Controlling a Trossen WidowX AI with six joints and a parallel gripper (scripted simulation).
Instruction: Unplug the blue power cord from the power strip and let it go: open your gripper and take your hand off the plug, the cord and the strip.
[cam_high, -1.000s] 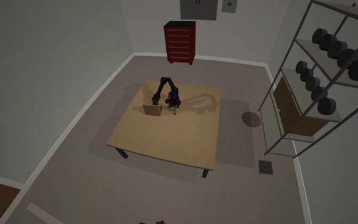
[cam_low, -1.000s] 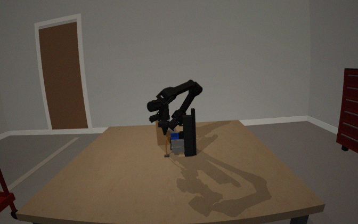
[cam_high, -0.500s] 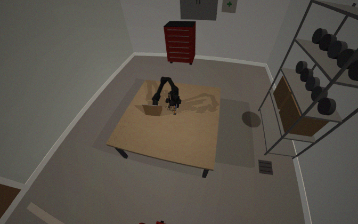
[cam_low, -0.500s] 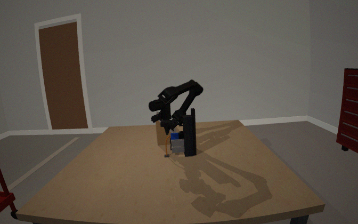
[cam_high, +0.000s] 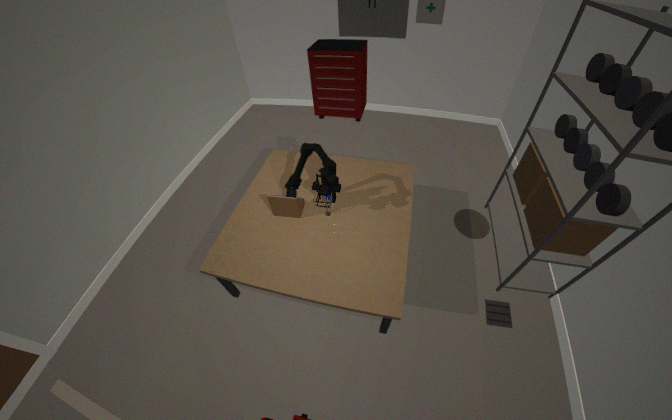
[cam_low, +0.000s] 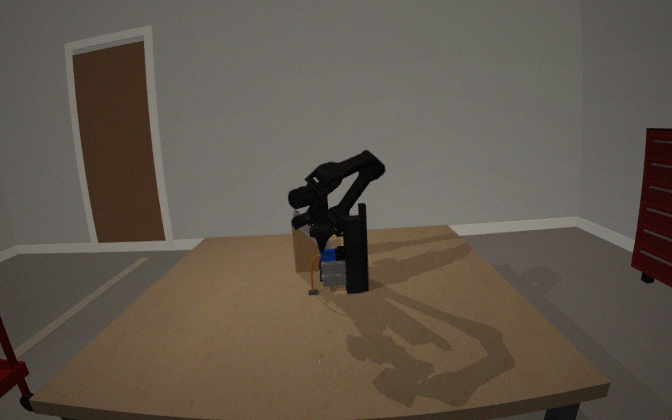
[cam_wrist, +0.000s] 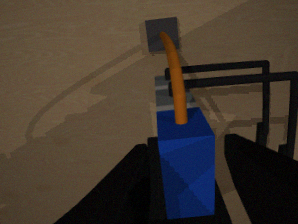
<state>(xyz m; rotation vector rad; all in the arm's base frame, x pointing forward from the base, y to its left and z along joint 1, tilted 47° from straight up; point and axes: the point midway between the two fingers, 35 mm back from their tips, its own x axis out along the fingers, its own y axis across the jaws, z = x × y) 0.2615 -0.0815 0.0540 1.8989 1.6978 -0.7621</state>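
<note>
Right now the blue plug is 40 mm to the left of my gripper tip and 10 mm below it.
</note>
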